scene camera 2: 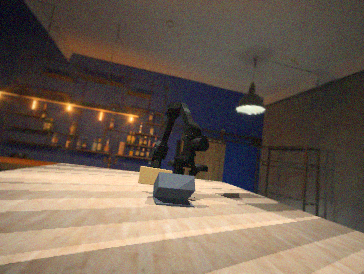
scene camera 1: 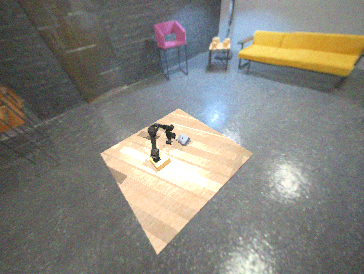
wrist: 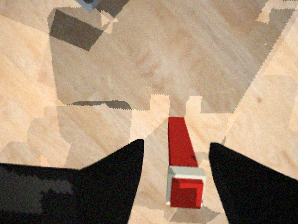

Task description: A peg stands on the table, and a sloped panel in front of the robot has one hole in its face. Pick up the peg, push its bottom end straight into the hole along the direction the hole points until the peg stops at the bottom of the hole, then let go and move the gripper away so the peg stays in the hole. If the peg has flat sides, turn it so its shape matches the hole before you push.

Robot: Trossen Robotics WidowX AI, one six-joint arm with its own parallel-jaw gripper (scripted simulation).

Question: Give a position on a grey sloped panel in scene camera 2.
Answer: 168, 185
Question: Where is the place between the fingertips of my gripper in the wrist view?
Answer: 176, 148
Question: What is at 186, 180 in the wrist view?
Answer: A red square peg.
